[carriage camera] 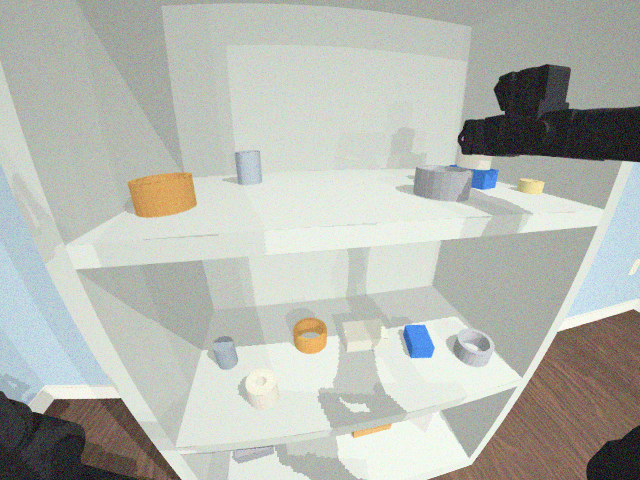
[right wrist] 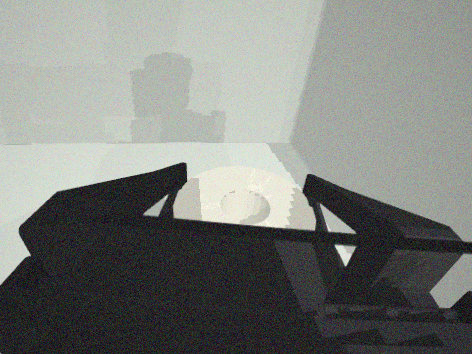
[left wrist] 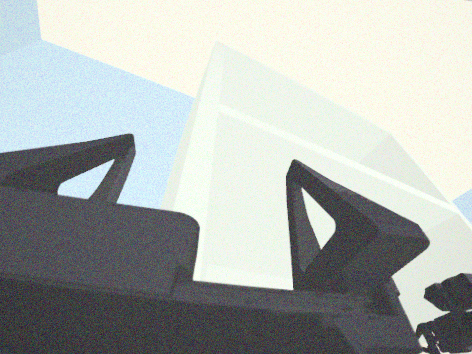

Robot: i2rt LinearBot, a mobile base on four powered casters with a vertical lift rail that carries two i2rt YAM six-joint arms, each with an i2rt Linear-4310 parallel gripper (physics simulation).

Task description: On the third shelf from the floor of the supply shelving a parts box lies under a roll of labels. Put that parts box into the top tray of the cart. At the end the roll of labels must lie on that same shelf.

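Places are measured from the left arm's base along level axes (x ahead, y left, z up), in metres.
Pixels of known places: left gripper, fingertip midpoint: (left wrist: 214, 155); right gripper, fingertip midpoint: (carriage camera: 472, 139) (right wrist: 245, 178) (left wrist: 422, 345).
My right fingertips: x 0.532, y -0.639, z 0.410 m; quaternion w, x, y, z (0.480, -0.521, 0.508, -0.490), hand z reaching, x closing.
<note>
For each thing: its top centre in the pictures, then the offset to it from my right fingertips.
- blue parts box, top centre: (carriage camera: 473, 167) dx -0.020, dy -0.002, dz -0.061 m
- grey ring, top centre: (carriage camera: 444, 168) dx -0.134, dy +0.116, dz -0.053 m
- small yellow ring, top centre: (carriage camera: 531, 180) dx -0.068, dy -0.119, dz -0.076 m
- orange ring, top centre: (carriage camera: 160, 177) dx -0.236, dy +0.583, dz -0.051 m
- blue-grey cylinder, top centre: (carriage camera: 247, 151) dx -0.037, dy +0.506, dz -0.031 m
- blue box, top centre: (carriage camera: 419, 335) dx -0.066, dy +0.067, dz -0.518 m
- beige box, top centre: (carriage camera: 365, 329) dx -0.043, dy +0.219, dz -0.518 m
- cream roll, top centre: (carriage camera: 261, 381) dx -0.244, dy +0.469, dz -0.498 m
The cream roll of labels (carriage camera: 475, 162) (right wrist: 235, 180) sits upright over the blue parts box (carriage camera: 484, 179) at the right of the upper visible shelf (carriage camera: 336, 236). Whether they touch is hard to tell; the box does not show in the right wrist view. My right gripper (carriage camera: 467, 138) (right wrist: 245, 178) reaches in from the right and is shut on the roll, with one finger against each side and the hole in its top facing up. My left gripper (left wrist: 214, 155) is open and empty, tilted up, with the white shelving behind its fingers. The cart does not show.
A grey ring (carriage camera: 442, 184) stands left of the box, a small yellow ring (carriage camera: 530, 186) to its right. An orange ring (carriage camera: 162, 196) and a blue-grey cylinder (carriage camera: 248, 168) stand further left. The shelf below holds another blue box (carriage camera: 418, 341), a beige box (carriage camera: 357, 336) and another cream roll (carriage camera: 262, 397).
</note>
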